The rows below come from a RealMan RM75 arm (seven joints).
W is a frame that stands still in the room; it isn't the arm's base.
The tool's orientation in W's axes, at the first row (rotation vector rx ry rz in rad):
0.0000 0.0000 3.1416
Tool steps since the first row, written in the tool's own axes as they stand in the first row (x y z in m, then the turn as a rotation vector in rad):
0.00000 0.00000 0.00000 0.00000 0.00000 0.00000
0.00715 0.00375 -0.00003 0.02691 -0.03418 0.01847
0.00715 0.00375 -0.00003 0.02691 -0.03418 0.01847
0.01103 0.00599 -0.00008 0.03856 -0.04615 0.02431
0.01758 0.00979 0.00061 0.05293 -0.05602 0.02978
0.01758 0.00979 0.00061 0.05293 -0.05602 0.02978
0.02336 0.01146 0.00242 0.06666 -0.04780 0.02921
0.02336 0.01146 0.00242 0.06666 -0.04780 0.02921
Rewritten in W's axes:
0.00000 0.00000 0.00000 0.00000 0.00000 0.00000
-0.00715 -0.00375 -0.00003 -0.02691 0.03418 0.01847
-0.00715 -0.00375 -0.00003 -0.02691 0.03418 0.01847
-0.01103 -0.00599 -0.00008 -0.03856 0.04615 0.02431
-0.01758 -0.00979 0.00061 -0.05293 0.05602 0.02978
-0.01758 -0.00979 0.00061 -0.05293 0.05602 0.02978
-0.02336 -0.01146 0.00242 -0.06666 0.04780 0.02921
-0.02336 -0.01146 0.00242 -0.06666 0.04780 0.02921

